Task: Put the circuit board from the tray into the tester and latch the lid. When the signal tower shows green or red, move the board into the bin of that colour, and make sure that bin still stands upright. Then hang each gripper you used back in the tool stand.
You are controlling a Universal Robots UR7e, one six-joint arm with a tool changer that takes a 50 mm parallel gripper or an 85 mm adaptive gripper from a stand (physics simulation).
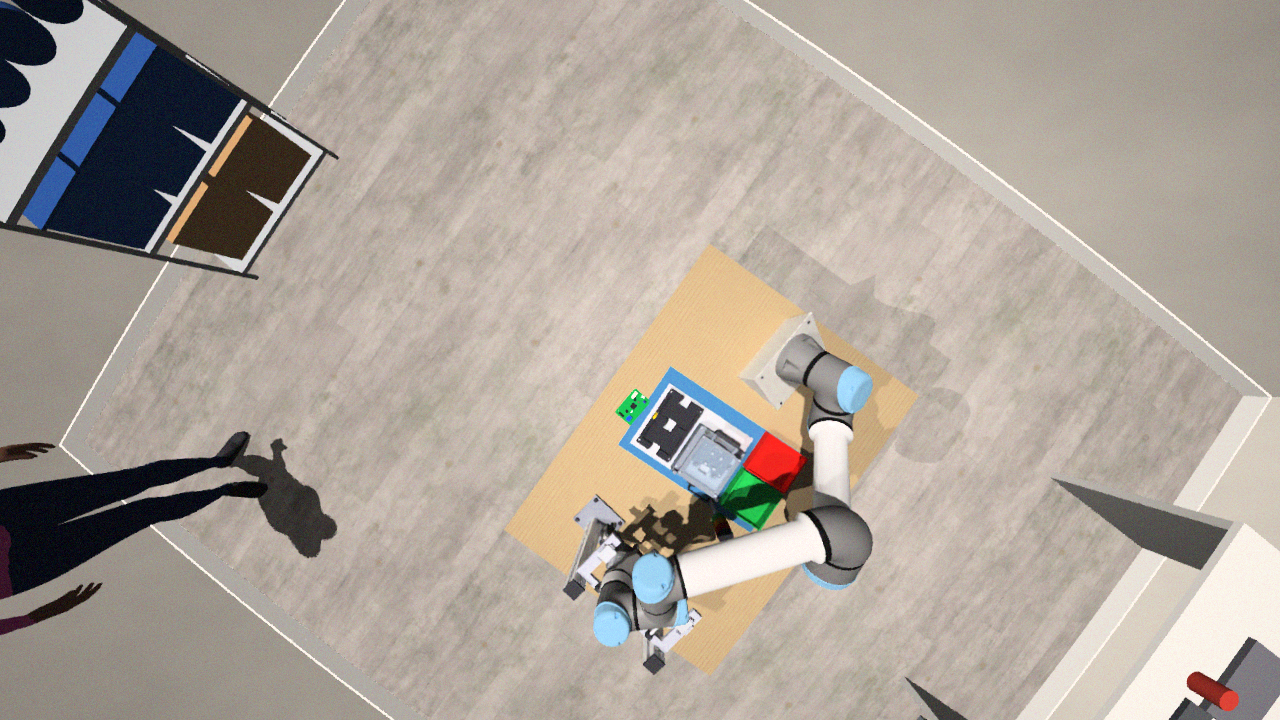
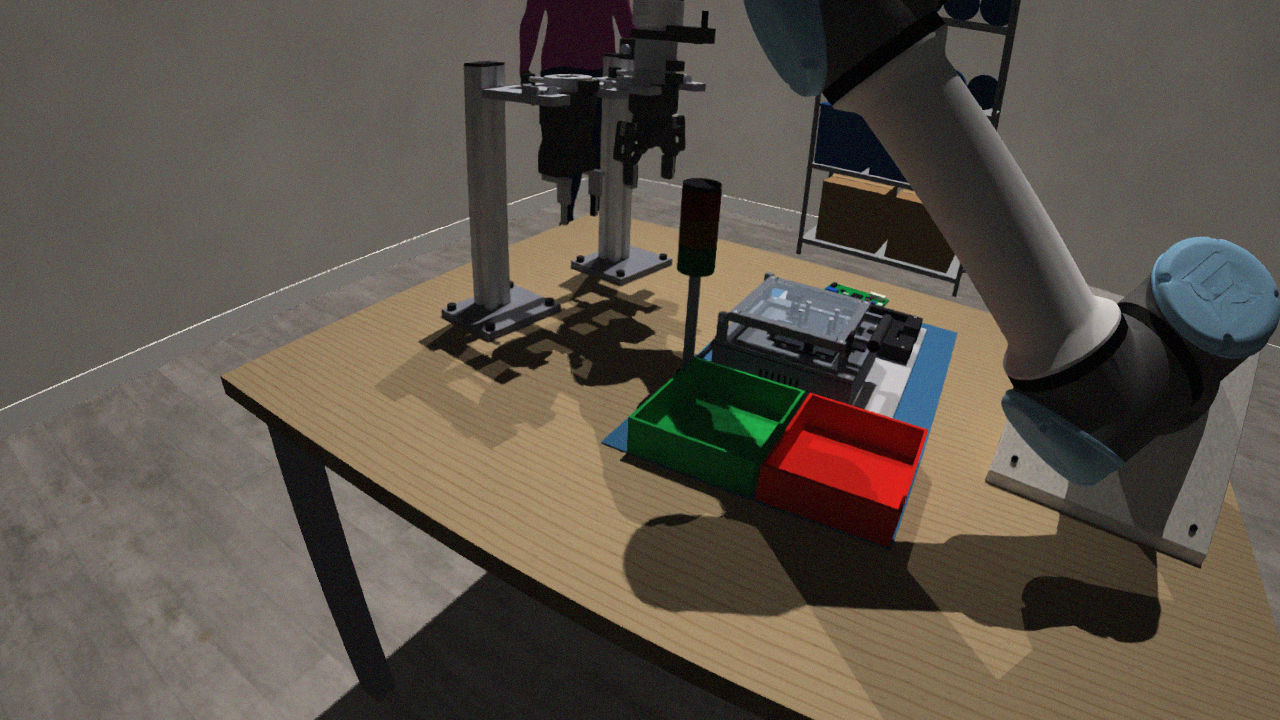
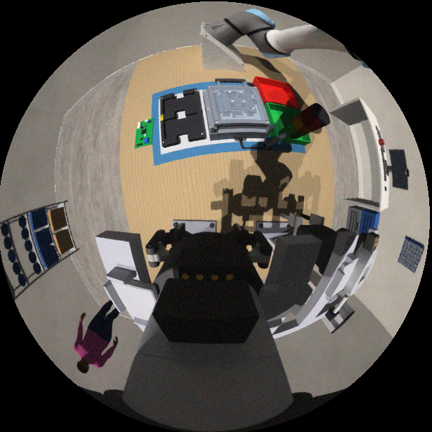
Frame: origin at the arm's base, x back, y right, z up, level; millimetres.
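Where they show: arm's base at its link origin: [image 1: 792, 355].
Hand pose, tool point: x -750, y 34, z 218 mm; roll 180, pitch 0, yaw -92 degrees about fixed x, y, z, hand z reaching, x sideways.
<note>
Each offset is from my tool point to the centre of the thing. "spot": to the spot under its first point.
The arm's adaptive gripper [image 2: 650, 168] is open and empty, high by the far post of the tool stand [image 2: 614, 192] [image 3: 175, 225]. I cannot tell whether it is seated in the fork. The parallel gripper [image 2: 579, 207] hangs at the near post. A green circuit board @(dx +289, dy +227, dz -355 mm) [image 1: 631, 406] [image 2: 856, 293] [image 3: 144, 132] lies on the table beside the blue mat. No board shows in the black tray [image 1: 664, 429] [image 2: 905, 340] [image 3: 175, 117]. The tester [image 1: 713, 456] [image 2: 792, 308] [image 3: 237, 105] has its clear lid down; its contents and latch are unclear. The signal tower @(spot: dx +229, dy -215, dz -145 mm) [image 2: 699, 223] [image 3: 310, 120] looks unlit.
The green bin @(dx +319, dy -284, dz -336 mm) [image 1: 750, 501] [image 2: 689, 458] [image 3: 281, 111] and red bin @(dx +468, dy -265, dz -336 mm) [image 1: 774, 461] [image 2: 827, 501] [image 3: 275, 92] stand upright beside the tester. The tower stands between the stand and the green bin. A person [image 2: 577, 40] [image 3: 97, 345] stands beyond the table.
</note>
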